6 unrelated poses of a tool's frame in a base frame.
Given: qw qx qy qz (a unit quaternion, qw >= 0); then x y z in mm.
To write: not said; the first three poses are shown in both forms.
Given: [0.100, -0.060, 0.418, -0.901, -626, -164, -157]
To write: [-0.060, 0.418, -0.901, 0.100, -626, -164, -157]
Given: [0.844, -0.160, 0.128, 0.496, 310, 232, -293]
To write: [-0.160, 0.128, 0.496, 0.844, 310, 232, -293]
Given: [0.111, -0.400, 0.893, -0.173, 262, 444, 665]
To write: [-0.400, 0.893, -0.173, 0.111, 262, 444, 665]
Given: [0.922, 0.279, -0.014, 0.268, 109, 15, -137]
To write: [0.279, -0.014, 0.268, 0.922, 109, 15, -137]
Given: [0.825, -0.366, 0.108, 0.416, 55, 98, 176]
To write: [-0.366, 0.108, 0.416, 0.825, 55, 98, 176]
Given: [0.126, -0.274, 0.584, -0.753, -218, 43, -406]
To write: [-0.274, 0.584, -0.753, 0.126, -218, 43, -406]
